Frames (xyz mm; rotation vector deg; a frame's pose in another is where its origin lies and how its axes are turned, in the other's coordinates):
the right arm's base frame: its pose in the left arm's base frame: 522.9 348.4 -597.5 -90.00 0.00 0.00
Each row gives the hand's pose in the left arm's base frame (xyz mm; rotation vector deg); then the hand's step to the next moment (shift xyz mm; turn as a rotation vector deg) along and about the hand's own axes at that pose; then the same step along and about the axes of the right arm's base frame.
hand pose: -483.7 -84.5 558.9 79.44 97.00 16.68
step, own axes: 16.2 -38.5 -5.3 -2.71 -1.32 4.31
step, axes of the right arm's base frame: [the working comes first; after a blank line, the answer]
step, axes of the left arm's base frame: -28.9 2.8 -30.5 2.26 -4.30 -2.01

-28.9 30.5 2.8 2.26 2.01 -4.30
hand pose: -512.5 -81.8 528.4 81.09 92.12 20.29
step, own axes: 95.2 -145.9 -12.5 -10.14 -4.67 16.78
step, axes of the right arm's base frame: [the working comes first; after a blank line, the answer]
step, axes of the left arm's base frame: -90.8 46.3 -141.9 9.13 -16.25 -7.67

-90.8 141.9 46.3 9.13 7.67 -16.25
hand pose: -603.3 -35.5 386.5 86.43 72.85 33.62
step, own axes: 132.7 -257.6 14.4 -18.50 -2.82 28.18
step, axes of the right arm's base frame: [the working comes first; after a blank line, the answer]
step, axes of the left arm's base frame: -51.6 92.4 -270.2 16.94 -28.18 -7.97

-51.6 270.2 92.4 16.94 7.97 -28.18
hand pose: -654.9 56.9 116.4 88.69 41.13 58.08
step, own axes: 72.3 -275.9 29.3 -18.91 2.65 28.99
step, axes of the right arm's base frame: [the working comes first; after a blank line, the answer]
step, axes of the left arm's base frame: 78.5 109.4 -253.1 17.08 -30.09 -2.78

78.5 253.1 109.4 17.08 2.78 -30.09
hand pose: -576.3 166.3 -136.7 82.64 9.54 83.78
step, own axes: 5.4 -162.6 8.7 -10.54 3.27 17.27
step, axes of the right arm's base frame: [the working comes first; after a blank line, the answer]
step, axes of the left arm's base frame: 96.6 74.1 -108.2 9.43 -18.19 0.01

96.6 108.2 74.1 9.43 -0.01 -18.19
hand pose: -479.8 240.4 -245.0 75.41 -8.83 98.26
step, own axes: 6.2 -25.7 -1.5 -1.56 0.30 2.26
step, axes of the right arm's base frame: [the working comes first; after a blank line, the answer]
step, axes of the left arm's base frame: 17.6 18.8 -6.3 1.32 -2.42 -0.20

17.6 6.3 18.8 1.32 0.20 -2.42
